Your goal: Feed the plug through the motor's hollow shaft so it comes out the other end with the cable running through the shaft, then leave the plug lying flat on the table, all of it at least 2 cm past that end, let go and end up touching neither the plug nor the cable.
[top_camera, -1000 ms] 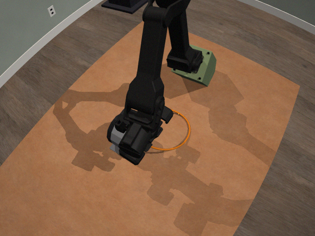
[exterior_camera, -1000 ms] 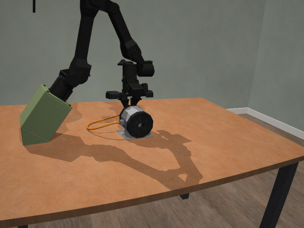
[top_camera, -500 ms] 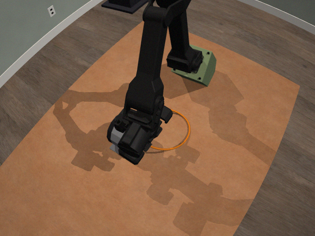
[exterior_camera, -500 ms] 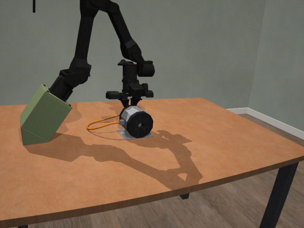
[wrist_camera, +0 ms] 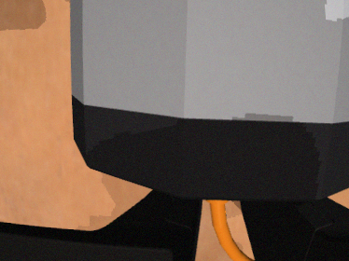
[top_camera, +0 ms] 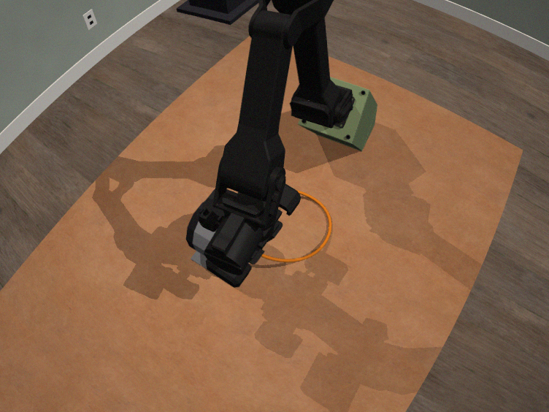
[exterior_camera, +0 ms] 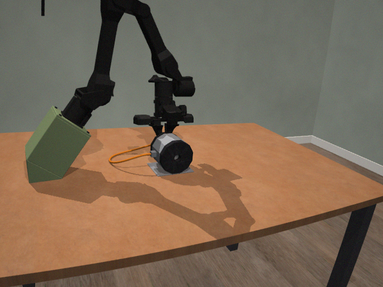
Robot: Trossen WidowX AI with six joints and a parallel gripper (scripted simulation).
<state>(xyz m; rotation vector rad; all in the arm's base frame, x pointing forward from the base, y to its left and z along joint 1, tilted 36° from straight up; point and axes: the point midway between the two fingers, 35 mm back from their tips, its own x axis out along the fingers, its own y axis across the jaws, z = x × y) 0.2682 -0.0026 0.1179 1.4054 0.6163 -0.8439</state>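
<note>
Now: the grey plug 20 mm to the right of my hand and 30 mm below it.
</note>
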